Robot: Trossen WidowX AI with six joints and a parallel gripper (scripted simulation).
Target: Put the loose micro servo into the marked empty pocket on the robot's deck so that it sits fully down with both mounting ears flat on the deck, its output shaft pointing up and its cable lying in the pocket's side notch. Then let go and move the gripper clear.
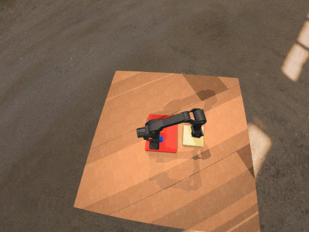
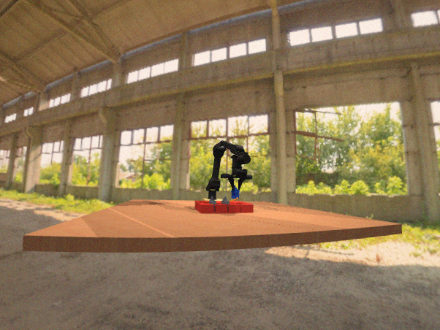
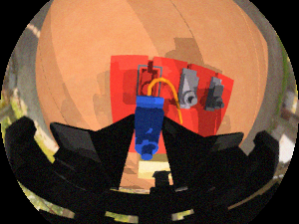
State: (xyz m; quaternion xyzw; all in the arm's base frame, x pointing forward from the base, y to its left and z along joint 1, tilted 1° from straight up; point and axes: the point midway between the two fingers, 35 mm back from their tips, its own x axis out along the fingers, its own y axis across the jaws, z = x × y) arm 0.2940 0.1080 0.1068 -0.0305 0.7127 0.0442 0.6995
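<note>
The red deck is 7 cm behind my gripper tip, 8 cm to the right of it and 10 cm below it.
</note>
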